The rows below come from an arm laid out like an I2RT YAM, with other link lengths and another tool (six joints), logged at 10 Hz.
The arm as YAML. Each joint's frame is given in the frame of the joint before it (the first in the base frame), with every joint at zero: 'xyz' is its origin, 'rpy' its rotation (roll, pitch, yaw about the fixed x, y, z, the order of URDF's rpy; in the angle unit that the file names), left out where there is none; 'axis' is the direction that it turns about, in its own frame. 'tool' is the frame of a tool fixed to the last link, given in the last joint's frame.
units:
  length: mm
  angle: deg
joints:
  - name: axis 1
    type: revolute
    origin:
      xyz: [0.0, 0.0, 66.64]
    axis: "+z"
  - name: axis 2
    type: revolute
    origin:
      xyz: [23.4, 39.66, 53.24]
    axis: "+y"
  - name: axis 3
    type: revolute
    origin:
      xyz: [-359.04, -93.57, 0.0]
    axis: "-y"
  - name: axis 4
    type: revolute
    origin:
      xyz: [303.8, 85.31, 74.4]
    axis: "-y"
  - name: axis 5
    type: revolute
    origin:
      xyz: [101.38, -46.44, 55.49]
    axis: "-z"
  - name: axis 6
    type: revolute
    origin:
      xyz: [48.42, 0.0, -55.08]
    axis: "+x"
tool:
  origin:
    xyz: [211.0, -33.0, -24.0]
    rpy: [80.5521, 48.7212, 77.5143]
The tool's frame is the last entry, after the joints.
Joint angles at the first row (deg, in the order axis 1, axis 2, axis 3, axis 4, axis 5, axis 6):
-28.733, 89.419, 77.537, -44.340, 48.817, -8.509
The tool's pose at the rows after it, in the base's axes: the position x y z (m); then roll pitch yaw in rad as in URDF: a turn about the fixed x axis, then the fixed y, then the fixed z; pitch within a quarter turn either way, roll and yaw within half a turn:
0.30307, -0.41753, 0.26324, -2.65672, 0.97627, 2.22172
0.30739, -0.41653, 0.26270, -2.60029, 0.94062, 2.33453
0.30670, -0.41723, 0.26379, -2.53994, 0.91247, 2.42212
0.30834, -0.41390, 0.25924, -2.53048, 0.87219, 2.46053
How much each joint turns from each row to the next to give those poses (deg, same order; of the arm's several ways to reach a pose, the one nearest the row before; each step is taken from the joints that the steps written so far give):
-0.062, 0.098, 0.687, -0.846, -5.709, -5.408
0.019, -0.805, -1.040, 1.071, -1.277, -5.041
-0.050, -0.579, -0.892, 0.726, 0.004, -3.757
0.104, 0.185, 0.289, -1.275, -1.041, -1.755

